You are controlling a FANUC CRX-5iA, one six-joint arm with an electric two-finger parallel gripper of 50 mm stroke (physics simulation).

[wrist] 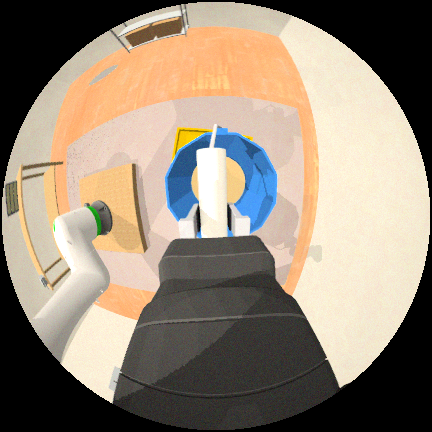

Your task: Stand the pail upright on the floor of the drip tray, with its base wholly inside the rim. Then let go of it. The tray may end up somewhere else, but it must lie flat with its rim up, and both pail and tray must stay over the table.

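Where they show: gripper, fingertip midpoint: (213, 211); arm's base, link origin: (100, 217).
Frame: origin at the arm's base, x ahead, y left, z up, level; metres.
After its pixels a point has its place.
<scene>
The blue pail (263, 170) {z 0.166, x 0.542, y 0.224 m} is upright in the middle of the wrist view, open end facing the camera, with a tan round bottom inside. Its thick white handle grip (212, 187) {z 0.295, x 0.446, y 0.185 m} crosses the opening. My gripper (213, 211) {z 0.266, x 0.452, y 0.154 m} is shut on this grip, one finger on each side, and the pail hangs from it above the table. The yellow drip tray (191, 138) {z -0.033, x 0.362, y 0.314 m} lies flat, rim up, beyond and partly behind the pail. Its far left corner and a bit of its right side show. The pail hides the rest, as well as the gap between its base and the tray.
A thick tan board (112, 185) {z -0.005, x 0.078, y 0.135 m} lies on the table's grey surface at the left. A white arm part with a green ring (95, 221) shows over it. The table's orange border (308, 165) runs close along the right. A wooden frame and a shelf rack stand beyond the table.
</scene>
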